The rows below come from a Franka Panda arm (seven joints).
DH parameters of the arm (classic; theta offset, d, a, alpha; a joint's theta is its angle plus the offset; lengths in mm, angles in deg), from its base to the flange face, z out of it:
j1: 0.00 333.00 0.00 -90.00
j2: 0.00 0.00 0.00 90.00
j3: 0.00 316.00 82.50 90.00
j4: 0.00 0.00 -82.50 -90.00
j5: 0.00 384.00 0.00 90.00
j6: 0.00 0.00 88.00 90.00
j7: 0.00 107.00 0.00 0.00
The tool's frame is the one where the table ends.
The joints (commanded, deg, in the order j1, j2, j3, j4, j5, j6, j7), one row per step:
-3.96, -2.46, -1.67, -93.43, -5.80, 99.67, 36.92
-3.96, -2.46, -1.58, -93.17, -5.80, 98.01, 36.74
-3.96, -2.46, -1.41, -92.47, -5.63, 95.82, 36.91
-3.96, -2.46, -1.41, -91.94, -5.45, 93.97, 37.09
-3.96, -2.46, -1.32, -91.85, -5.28, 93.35, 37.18
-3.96, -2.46, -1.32, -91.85, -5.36, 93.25, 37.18
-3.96, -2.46, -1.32, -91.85, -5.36, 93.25, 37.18
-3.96, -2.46, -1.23, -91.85, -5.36, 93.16, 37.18
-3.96, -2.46, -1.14, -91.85, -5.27, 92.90, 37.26
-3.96, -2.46, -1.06, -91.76, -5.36, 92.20, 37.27
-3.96, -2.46, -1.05, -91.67, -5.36, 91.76, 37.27
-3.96, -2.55, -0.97, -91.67, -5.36, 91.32, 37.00
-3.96, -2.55, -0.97, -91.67, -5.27, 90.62, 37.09
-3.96, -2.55, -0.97, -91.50, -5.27, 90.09, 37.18
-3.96, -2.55, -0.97, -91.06, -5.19, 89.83, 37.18
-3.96, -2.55, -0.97, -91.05, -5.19, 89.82, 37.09
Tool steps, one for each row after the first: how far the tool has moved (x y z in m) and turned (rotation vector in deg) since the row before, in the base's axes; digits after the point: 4 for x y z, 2 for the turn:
-0.0026, 0.0008, -0.0007, 0.11, 1.41, 0.10
-0.0033, 0.0019, 0.0021, 0.32, 1.44, -0.22
-0.0030, 0.0003, 0.0013, 0.32, 1.27, -0.35
-0.0009, 0.0012, -0.0003, 0.22, 0.50, -0.06
-0.0002, -0.0001, -0.0002, -0.07, 0.11, -0.01
0.0000, 0.0000, 0.0000, 0.00, 0.00, 0.00
-0.0001, 0.0009, -0.0001, 0.00, 0.09, 0.08
-0.0004, 0.0010, -0.0004, 0.11, 0.24, -0.01
-0.0012, 0.0006, -0.0004, -0.04, 0.61, 0.00
-0.0008, 0.0001, 0.0000, 0.03, 0.35, -0.03
-0.0012, 0.0008, 0.0001, 0.02, 0.37, 0.31
-0.0013, 0.0002, -0.0011, 0.15, 0.68, -0.15
-0.0009, 0.0000, 0.0006, 0.03, 0.35, -0.14
-0.0004, 0.0001, 0.0032, 0.06, -0.19, -0.02
0.0000, 0.0000, 0.0001, 0.00, 0.01, 0.09

